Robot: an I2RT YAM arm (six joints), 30 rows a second.
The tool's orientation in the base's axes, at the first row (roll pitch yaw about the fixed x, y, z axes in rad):
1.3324 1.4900 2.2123
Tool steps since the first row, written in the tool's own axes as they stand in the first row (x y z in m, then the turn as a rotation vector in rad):
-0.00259 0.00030 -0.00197 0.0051 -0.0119 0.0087
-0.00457 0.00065 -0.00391 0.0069 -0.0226 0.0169
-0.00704 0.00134 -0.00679 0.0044 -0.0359 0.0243
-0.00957 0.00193 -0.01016 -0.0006 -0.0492 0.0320
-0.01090 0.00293 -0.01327 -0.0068 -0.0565 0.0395
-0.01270 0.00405 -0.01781 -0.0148 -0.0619 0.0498
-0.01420 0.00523 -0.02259 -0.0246 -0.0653 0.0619
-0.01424 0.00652 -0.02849 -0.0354 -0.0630 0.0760
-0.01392 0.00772 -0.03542 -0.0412 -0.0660 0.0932
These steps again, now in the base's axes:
-0.00136 -0.00149 0.00257 0.0145 -0.0005 -0.0059
-0.00277 -0.00289 0.00453 0.0278 -0.0009 -0.0083
-0.00502 -0.00483 0.00699 0.0429 -0.0038 -0.0067
-0.00750 -0.00722 0.00950 0.0583 -0.0066 -0.0027
-0.01019 -0.00906 0.01084 0.0690 -0.0059 0.0031
-0.01386 -0.01197 0.01264 0.0801 -0.0019 0.0108
-0.01774 -0.01499 0.01413 0.0909 0.0046 0.0206
-0.02249 -0.01872 0.01416 0.0986 0.0162 0.0318
-0.02785 -0.02328 0.01380 0.1122 0.0272 0.0377

